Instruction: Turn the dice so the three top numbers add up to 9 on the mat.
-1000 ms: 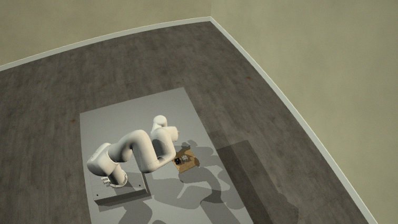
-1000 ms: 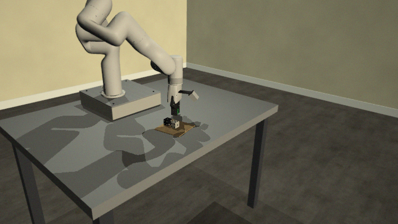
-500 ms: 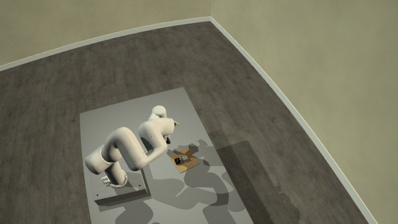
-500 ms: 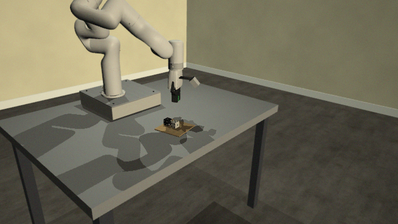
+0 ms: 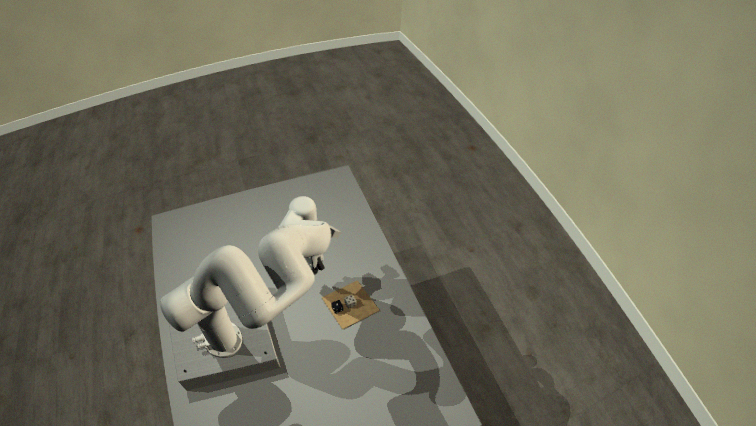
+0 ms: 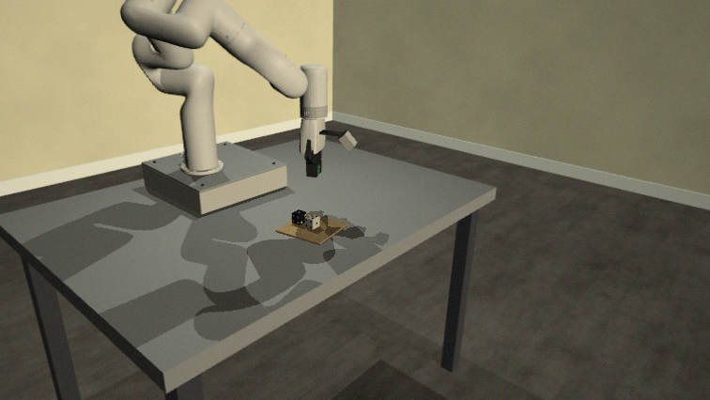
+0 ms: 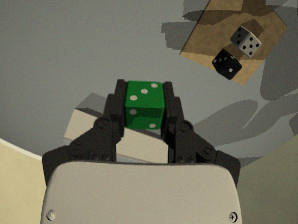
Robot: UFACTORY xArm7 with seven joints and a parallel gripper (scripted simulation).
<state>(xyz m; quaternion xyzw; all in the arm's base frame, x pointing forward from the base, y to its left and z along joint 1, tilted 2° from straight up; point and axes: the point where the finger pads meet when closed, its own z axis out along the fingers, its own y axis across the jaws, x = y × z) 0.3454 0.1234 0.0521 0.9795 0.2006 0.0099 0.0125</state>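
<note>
The white die is 90 mm ahead of my hand, 110 mm to the right of it and 100 mm below it. Also, from my hand: black die (40 mm ahead, 110 mm to the right, 100 mm below); then green die (10 mm below); then tan mat (90 mm ahead, 110 mm to the right, 120 mm below).
</note>
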